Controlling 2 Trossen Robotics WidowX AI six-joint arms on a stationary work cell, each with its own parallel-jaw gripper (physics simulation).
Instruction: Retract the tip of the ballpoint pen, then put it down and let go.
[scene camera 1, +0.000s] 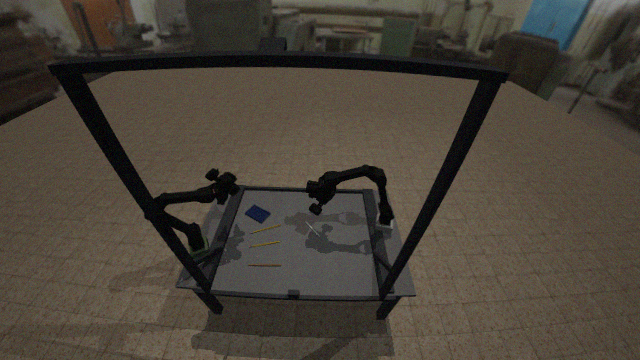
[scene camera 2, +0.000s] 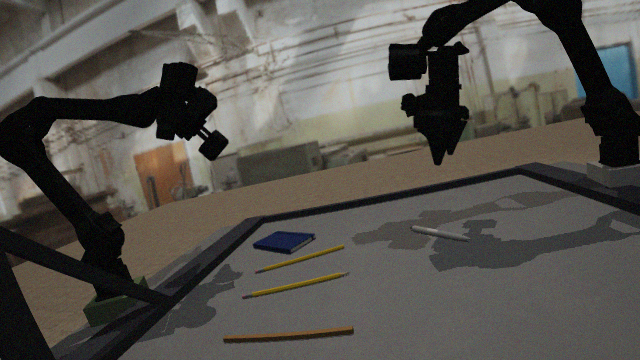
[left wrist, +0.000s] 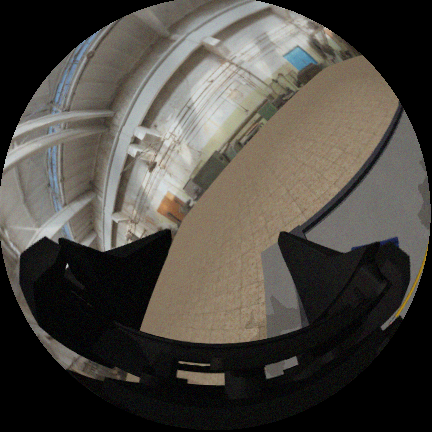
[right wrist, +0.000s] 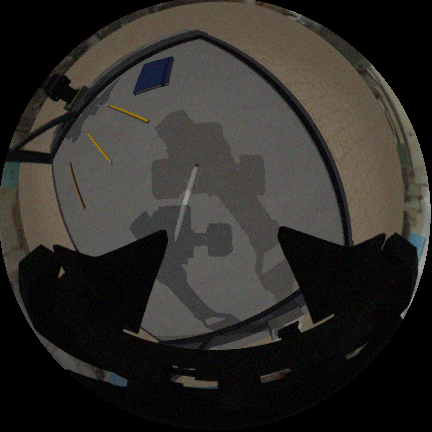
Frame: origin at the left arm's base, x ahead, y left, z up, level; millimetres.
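Where they show: left gripper, fingertip midpoint: (scene camera 2: 202, 130) (left wrist: 226, 236); right gripper, fingertip midpoint: (scene camera 2: 444, 159) (right wrist: 223, 234); left arm's base, link origin: (scene camera 1: 198, 245); right arm's base, link origin: (scene camera 1: 384, 220) (scene camera 2: 620, 162) (right wrist: 287, 329).
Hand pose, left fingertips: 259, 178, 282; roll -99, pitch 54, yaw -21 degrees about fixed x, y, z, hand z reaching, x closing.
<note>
Each offset is from my left fingertips to the top centre of the thing, as dx, dy, dz. Level surfaces: height alone.
The ballpoint pen {+373, -349, -309} (scene camera 1: 312, 229) (scene camera 2: 440, 233) (right wrist: 186, 200) is slim and pale and lies flat on the grey table {dz -322} (scene camera 1: 340, 275) (scene camera 2: 450, 315). A small dark end shows in the right wrist view, pointing away from the gripper. Whether its writing tip is out is too small to tell. My right gripper (scene camera 2: 445, 156) (right wrist: 223, 234) is open and empty, pointing down high above the table. In the right wrist view the pen shows ahead and left of the middle of the finger gap. My left gripper (left wrist: 226, 236) is open and empty, raised near the table's left edge, far from the pen.
A blue notebook {+121, -81, -310} (scene camera 1: 258, 213) (scene camera 2: 285, 242) (right wrist: 154, 75), two yellow pencils {+125, -218, -315} (scene camera 1: 265, 229) {+87, -318, -314} (scene camera 2: 300, 285) and an orange-brown stick {+36, -440, -315} (scene camera 1: 264, 265) (scene camera 2: 288, 335) lie left of the pen. Dark frame posts (scene camera 1: 440, 190) rise at the table's sides. Arm shadows cross the pen's surroundings.
</note>
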